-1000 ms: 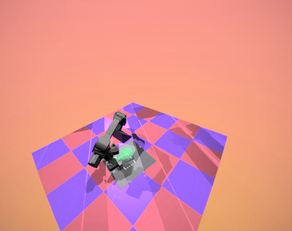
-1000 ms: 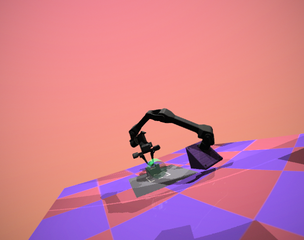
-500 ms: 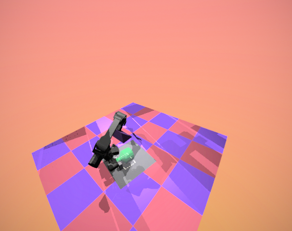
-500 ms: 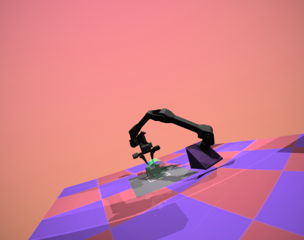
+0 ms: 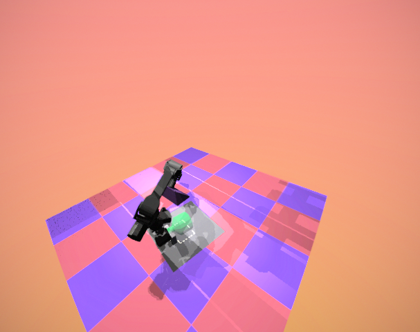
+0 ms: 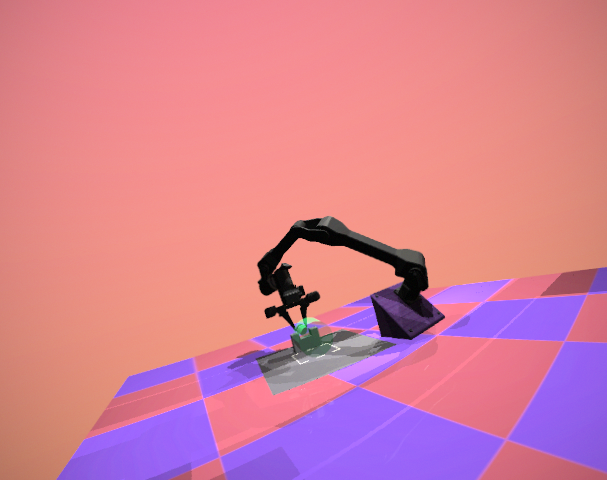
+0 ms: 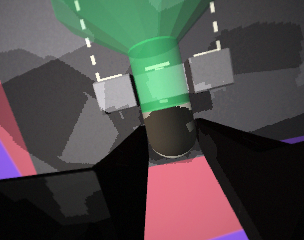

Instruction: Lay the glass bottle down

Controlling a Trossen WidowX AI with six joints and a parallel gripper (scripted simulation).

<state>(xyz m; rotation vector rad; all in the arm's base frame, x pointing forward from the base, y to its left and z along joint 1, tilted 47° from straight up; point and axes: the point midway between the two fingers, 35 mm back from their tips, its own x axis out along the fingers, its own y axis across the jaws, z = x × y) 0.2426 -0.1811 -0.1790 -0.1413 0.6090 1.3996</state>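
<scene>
Right now the green glass bottle is 50 mm to the left of my gripper tip and 10 mm ahead of it. From my gripper tip the other things lie so: dark grey mat (110 mm to the left, 60 mm below, 20 mm ahead).
</scene>
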